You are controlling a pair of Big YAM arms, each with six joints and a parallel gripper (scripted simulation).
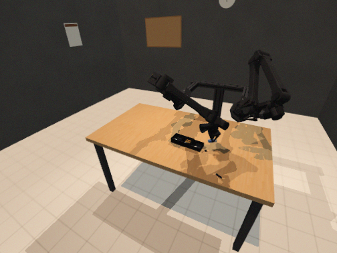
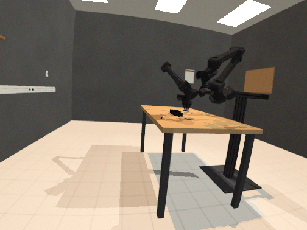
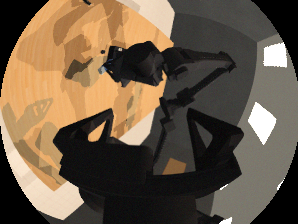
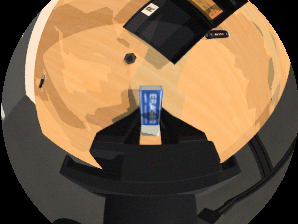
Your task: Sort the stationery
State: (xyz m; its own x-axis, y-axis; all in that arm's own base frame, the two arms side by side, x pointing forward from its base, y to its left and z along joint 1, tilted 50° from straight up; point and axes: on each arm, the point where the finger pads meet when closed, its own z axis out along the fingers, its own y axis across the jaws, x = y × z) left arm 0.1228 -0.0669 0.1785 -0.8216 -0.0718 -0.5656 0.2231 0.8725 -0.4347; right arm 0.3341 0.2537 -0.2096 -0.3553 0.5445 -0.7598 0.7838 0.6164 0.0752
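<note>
The blue item is right at my right hand. Also, from my right hand: orange item (190 mm to the right, 60 mm below, 30 mm ahead); then black bin unit (190 mm to the right, 50 mm below, 30 mm ahead).
</note>
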